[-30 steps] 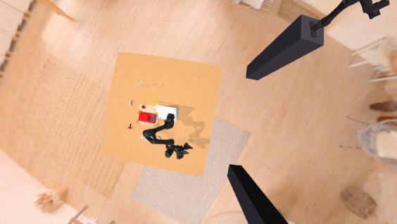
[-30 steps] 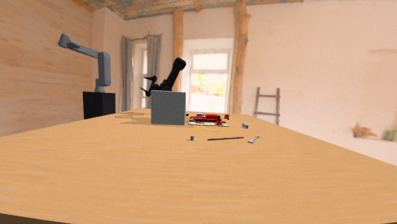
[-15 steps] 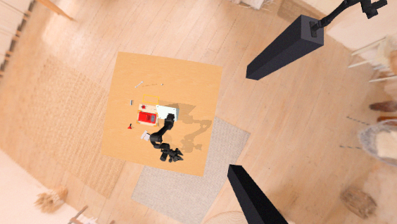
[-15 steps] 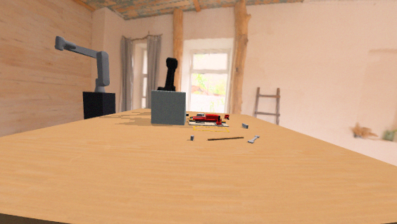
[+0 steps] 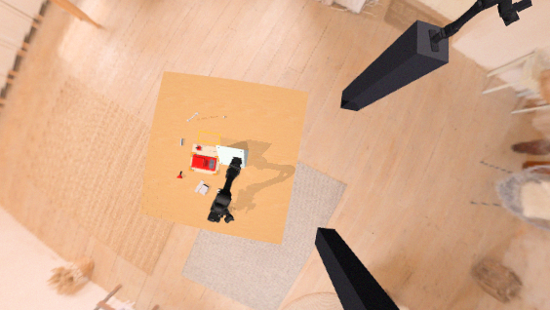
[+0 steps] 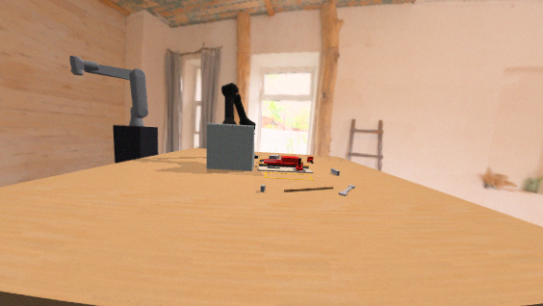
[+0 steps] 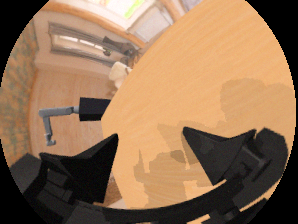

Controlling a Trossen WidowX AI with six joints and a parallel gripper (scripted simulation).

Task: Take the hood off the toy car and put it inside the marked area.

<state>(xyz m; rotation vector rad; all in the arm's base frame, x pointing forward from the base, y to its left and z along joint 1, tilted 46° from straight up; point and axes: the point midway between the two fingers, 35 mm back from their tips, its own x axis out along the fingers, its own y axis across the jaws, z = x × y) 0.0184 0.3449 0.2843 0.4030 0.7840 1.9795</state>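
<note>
Now: the red hood 390 mm to the right of my gripper tip and 340 mm ahead of it. The rest, counted from my gripper tip: thin dark rod 760 mm to the right, 340 mm ahead, 40 mm below; then wrench 760 mm to the right, 470 mm ahead, 40 mm below.
</note>
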